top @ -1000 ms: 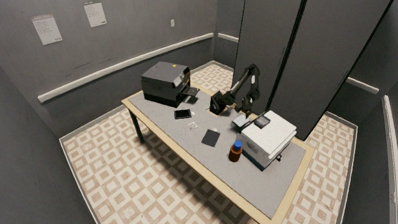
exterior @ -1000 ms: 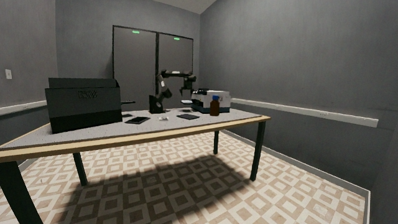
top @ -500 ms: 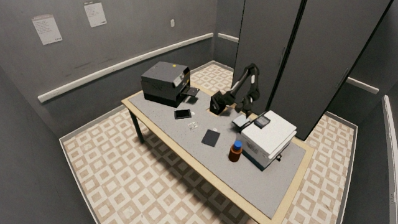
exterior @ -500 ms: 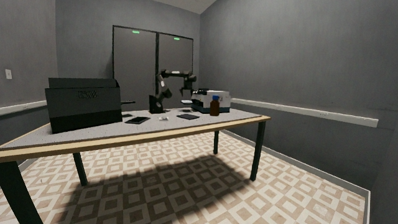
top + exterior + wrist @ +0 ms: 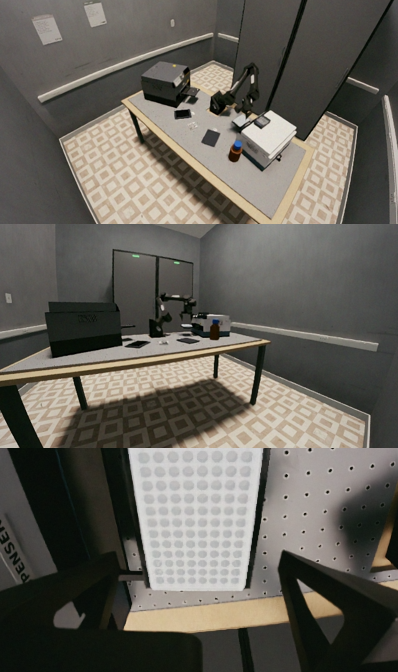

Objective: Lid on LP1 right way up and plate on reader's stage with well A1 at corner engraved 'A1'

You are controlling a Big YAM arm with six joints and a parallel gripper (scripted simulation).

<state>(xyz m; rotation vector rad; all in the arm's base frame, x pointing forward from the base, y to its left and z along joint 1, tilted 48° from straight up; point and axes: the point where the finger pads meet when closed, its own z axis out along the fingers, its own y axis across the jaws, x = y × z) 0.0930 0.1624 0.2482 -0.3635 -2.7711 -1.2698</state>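
My hand is 6 cm above the white multi-well plate. The rest, counted from my hand: LP1 label 12 cm ahead, 45 cm to the right, 15 cm below; then dark flat pad 26 cm ahead, 13 cm to the right, 15 cm below; then brown capped bottle 31 cm ahead, 12 cm to the left, 4 cm below.
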